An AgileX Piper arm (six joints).
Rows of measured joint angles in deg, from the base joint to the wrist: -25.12, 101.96, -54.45, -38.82, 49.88, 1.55; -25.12, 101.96, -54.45, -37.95, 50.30, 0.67; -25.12, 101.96, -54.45, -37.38, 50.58, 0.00; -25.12, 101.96, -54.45, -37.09, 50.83, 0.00; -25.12, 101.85, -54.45, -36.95, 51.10, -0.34; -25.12, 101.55, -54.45, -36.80, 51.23, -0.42; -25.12, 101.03, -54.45, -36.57, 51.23, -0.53; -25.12, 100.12, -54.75, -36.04, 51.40, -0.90; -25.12, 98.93, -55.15, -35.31, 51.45, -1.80; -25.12, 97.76, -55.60, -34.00, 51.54, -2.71; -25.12, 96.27, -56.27, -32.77, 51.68, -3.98; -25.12, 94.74, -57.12, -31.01, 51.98, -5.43; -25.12, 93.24, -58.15, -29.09, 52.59, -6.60; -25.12, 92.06, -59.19, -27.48, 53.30, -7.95; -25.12, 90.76, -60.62, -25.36, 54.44, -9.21; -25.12, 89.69, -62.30, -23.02, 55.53, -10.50
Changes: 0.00, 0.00, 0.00, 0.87, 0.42, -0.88; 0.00, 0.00, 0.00, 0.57, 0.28, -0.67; 0.00, 0.00, 0.00, 0.29, 0.25, 0.00; 0.00, -0.11, 0.00, 0.14, 0.27, -0.34; 0.00, -0.30, 0.00, 0.15, 0.13, -0.08; 0.00, -0.52, 0.00, 0.23, 0.00, -0.11; 0.00, -0.91, -0.30, 0.53, 0.17, -0.37; 0.00, -1.19, -0.40, 0.73, 0.05, -0.90; 0.00, -1.17, -0.45, 1.31, 0.09, -0.91; 0.00, -1.49, -0.67, 1.23, 0.14, -1.27; 0.00, -1.53, -0.85, 1.76, 0.30, -1.45; 0.00, -1.50, -1.03, 1.92, 0.61, -1.17; 0.00, -1.18, -1.04, 1.61, 0.71, -1.35; 0.00, -1.30, -1.43, 2.12, 1.14, -1.26; 0.00, -1.07, -1.68, 2.34, 1.09, -1.29
